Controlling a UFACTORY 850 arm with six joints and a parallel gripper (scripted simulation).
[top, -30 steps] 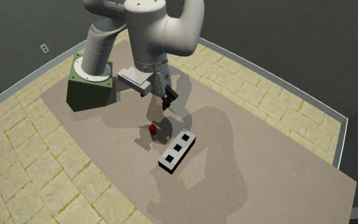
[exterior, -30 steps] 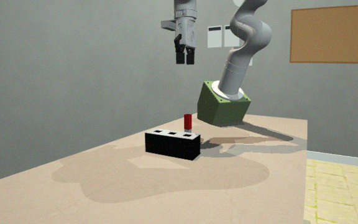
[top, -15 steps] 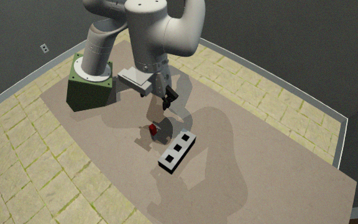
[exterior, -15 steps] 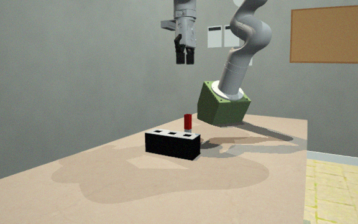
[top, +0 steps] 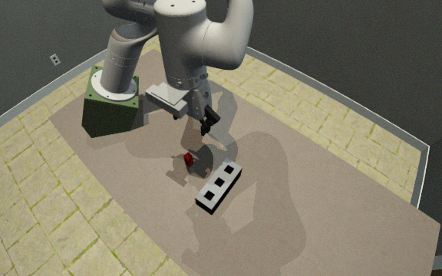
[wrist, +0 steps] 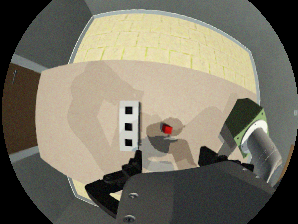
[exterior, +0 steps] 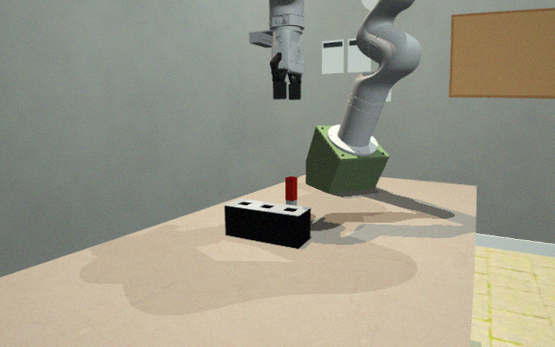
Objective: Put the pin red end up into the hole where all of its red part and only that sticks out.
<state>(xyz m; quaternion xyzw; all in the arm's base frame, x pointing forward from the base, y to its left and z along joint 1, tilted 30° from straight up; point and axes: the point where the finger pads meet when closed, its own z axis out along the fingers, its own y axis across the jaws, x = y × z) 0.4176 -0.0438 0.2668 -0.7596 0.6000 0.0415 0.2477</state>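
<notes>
My gripper is now 3 cm past the pin, 1 cm to the left of it and 24 cm above it. The rest, counted from my hand: black block: 10 cm ahead, 2 cm to the left, 29 cm below.
</notes>
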